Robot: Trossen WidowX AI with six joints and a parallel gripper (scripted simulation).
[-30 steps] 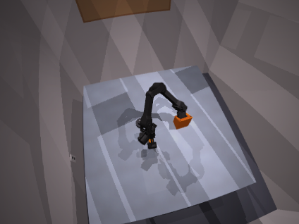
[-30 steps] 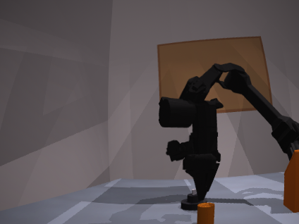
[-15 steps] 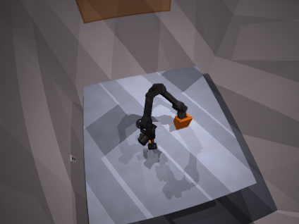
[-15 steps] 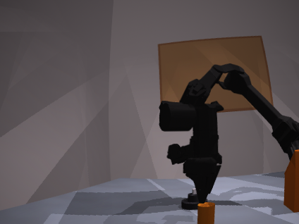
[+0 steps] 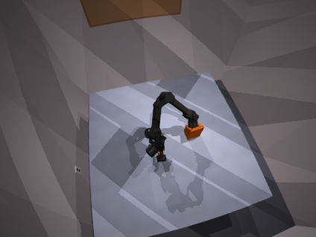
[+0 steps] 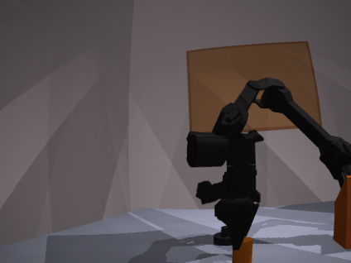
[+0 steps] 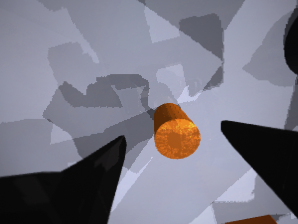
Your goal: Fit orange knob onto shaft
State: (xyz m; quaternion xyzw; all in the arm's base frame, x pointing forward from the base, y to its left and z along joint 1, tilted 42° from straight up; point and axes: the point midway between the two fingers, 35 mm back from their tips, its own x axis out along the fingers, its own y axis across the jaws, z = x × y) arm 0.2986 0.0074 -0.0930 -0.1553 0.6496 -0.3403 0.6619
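My gripper tip is 1 cm above the orange knob. Round my gripper tip: pedestal: 1 cm ahead, 20 cm to the right, 2 cm below.
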